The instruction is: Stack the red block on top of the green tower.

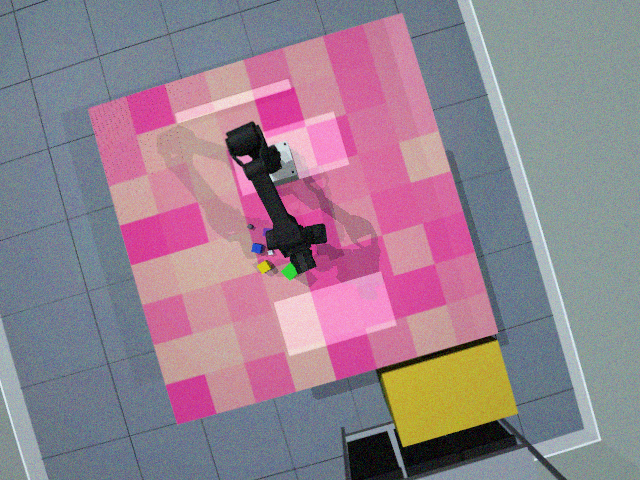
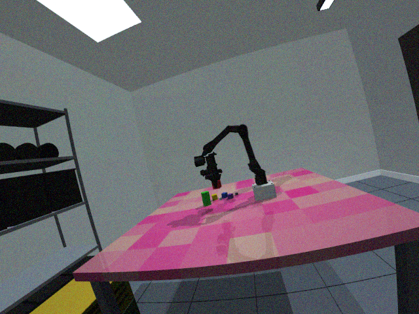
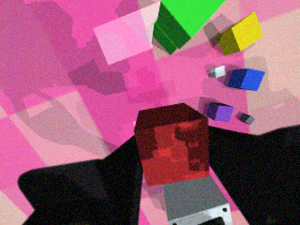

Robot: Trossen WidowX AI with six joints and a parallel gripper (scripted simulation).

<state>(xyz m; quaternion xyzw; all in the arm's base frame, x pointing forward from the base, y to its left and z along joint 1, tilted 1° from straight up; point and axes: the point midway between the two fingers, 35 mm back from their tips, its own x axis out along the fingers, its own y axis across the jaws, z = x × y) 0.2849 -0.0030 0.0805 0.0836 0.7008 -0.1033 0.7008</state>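
My gripper tip is 10 cm short of the green block, 8 cm to the left of it and 6 cm above it. Round my gripper tip: blue block 17 cm to the right, 11 cm below, 3 cm behind; then red block 1 cm above; then purple block 11 cm to the right, 11 cm below, 7 cm behind.
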